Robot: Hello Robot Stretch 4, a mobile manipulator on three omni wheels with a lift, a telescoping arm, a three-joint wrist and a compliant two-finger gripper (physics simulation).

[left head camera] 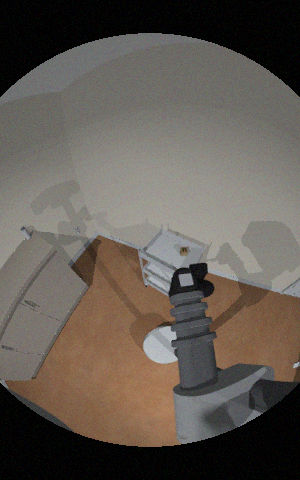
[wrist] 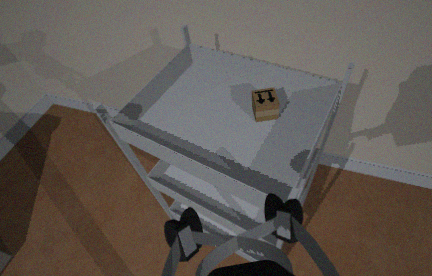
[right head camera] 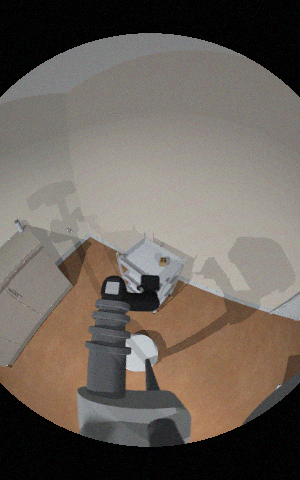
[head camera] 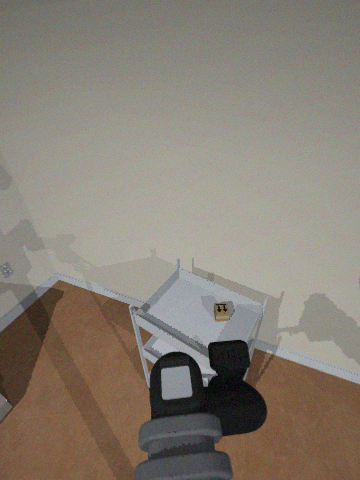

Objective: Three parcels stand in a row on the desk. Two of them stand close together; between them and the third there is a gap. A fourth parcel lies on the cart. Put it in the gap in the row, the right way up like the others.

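The fourth parcel is a small tan box on the top tray of the light grey cart, right of the tray's middle. Its face with two black arrows is turned up; the arrowheads point toward the near side of the tray in the wrist view. My gripper is open and empty, its dark fingertips wide apart in front of the parcel and apart from it. In the head views the wrist hides the fingers. The desk row and its three parcels do not show.
The cart's top tray has raised rims and corner posts, with lower shelves beneath. The cart stands close to the wall. A beige cabinet with handles stands at the left. A white round base shows on the floor beneath the arm.
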